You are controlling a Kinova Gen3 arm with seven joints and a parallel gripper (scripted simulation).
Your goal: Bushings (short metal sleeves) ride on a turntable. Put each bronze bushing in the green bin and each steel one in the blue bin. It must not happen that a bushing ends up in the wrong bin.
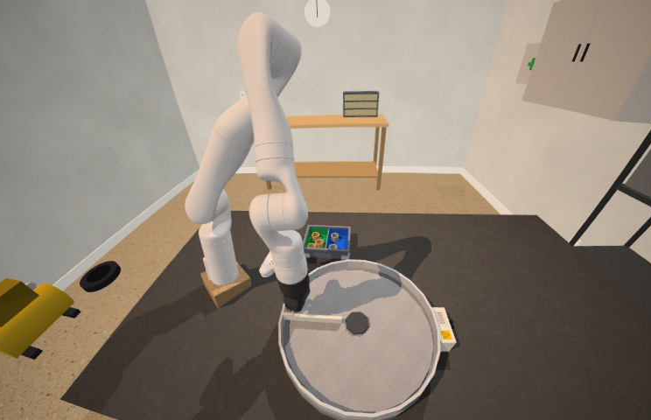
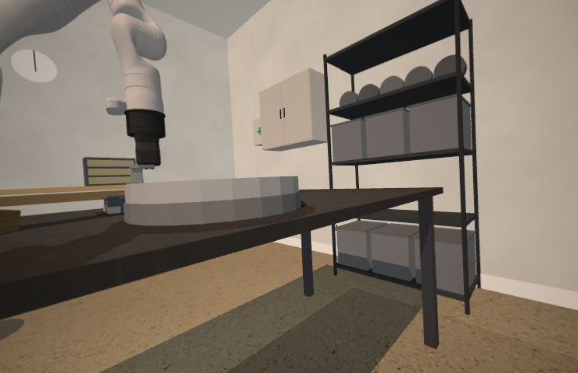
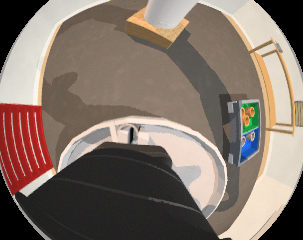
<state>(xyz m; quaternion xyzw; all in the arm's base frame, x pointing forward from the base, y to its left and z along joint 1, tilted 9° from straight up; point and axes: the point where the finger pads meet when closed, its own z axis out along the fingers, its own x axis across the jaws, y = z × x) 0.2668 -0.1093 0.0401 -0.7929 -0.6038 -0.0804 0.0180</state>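
The green bin lies 70 mm ahead of my hand, 330 mm to the left of it and 50 mm below it. From my hand the other things lie so: turntable 180 mm ahead, 30 mm to the right, 20 mm below.
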